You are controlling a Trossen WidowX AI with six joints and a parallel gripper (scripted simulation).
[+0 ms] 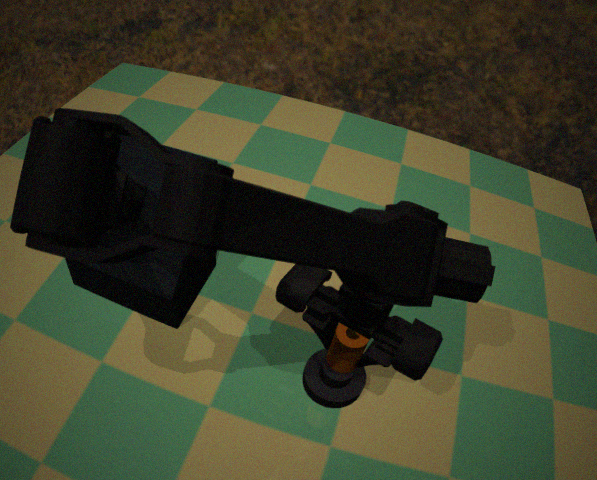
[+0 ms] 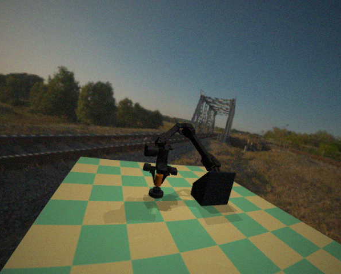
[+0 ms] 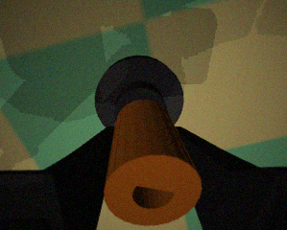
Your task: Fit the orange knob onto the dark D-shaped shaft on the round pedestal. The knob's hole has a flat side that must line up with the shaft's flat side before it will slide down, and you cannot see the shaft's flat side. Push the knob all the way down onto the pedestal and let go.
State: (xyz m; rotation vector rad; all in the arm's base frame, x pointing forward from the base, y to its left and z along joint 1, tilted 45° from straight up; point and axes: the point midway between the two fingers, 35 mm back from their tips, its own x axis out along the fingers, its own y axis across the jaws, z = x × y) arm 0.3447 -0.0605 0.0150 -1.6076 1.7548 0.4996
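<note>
Right now the orange knob is 2 cm above my gripper tip. From my gripper tip the other things lie so: dark round pedestal: 4 cm below.
</note>
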